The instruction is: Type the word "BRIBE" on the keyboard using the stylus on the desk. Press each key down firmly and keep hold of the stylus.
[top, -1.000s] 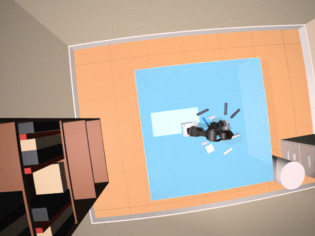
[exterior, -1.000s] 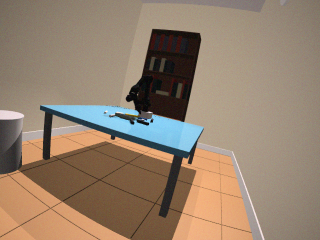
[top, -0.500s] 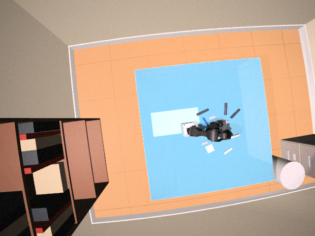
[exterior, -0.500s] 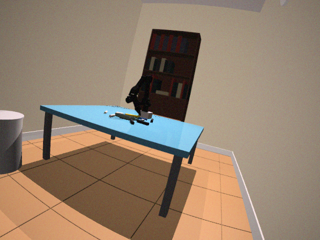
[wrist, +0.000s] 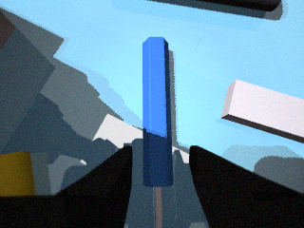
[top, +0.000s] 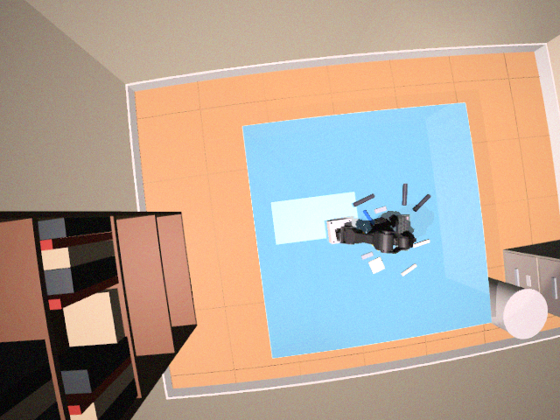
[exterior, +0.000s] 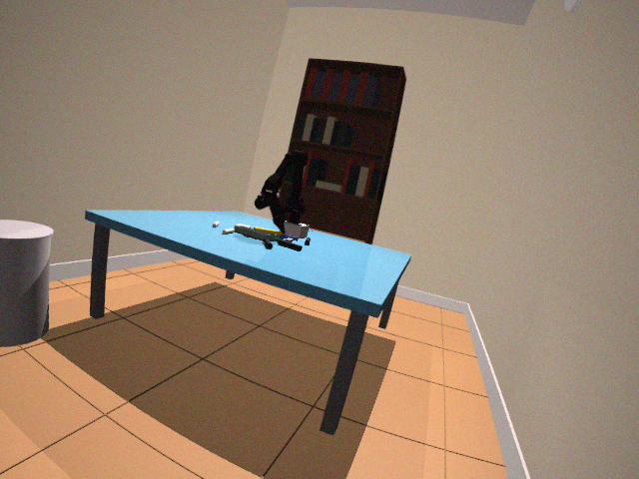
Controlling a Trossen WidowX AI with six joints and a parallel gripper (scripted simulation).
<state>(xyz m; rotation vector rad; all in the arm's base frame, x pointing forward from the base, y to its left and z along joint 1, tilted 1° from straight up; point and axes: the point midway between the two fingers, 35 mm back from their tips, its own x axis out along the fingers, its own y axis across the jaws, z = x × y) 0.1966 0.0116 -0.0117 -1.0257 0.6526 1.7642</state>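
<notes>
Right now my gripper tip is 2 cm above the blue stylus. The rest, counted from my gripper tip: stylus tip 3 cm to the right, 2 cm below, 1 cm ahead; yellow pencil 10 cm to the right, 3 cm behind, 1 cm below; white block 24 cm to the right, 2 cm below, 1 cm behind.
</notes>
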